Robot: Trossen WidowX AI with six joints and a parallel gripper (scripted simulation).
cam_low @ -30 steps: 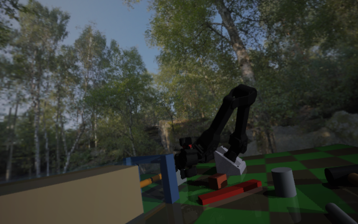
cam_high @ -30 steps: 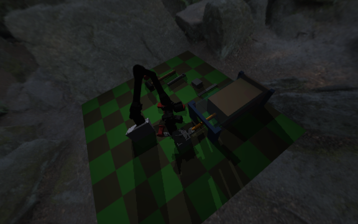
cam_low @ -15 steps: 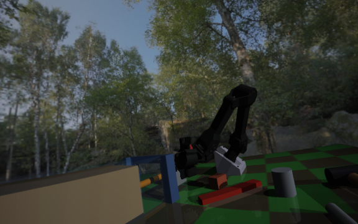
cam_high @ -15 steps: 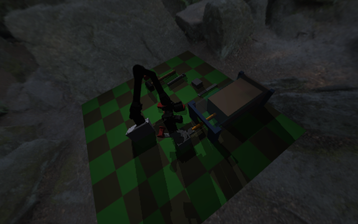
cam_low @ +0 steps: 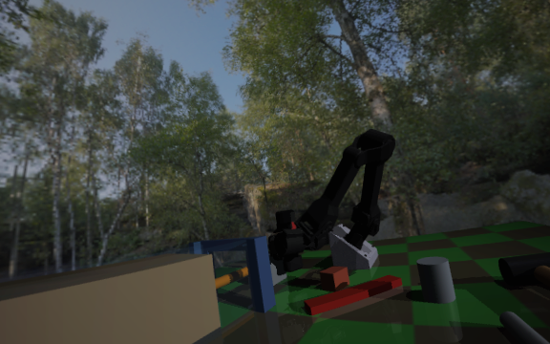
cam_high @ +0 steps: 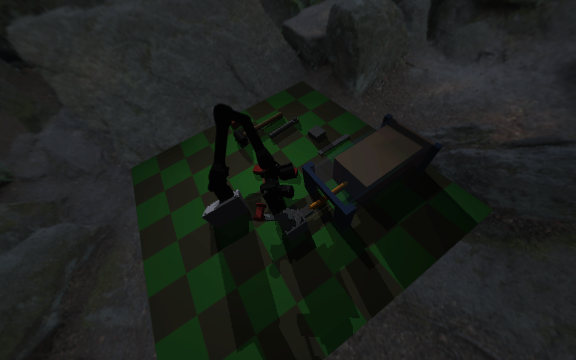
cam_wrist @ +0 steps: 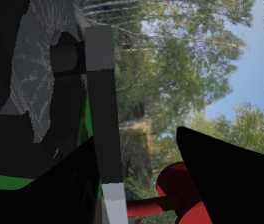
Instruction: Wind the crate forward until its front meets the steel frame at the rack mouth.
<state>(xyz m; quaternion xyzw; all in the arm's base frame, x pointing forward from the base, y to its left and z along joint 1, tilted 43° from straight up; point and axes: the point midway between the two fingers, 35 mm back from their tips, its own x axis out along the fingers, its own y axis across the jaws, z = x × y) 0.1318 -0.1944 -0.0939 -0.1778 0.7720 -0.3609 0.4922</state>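
My gripper tip is 2 cm to the right of the winch handle, 1 cm past it and 1 cm above it. The rest, counted from my gripper tip: winch (9 cm below, 3 cm to the right, 3 cm ahead); then blue steel frame (21 cm ahead, 3 cm to the right, 2 cm below); then red grip (4 cm to the left, 4 cm behind, 2 cm above).
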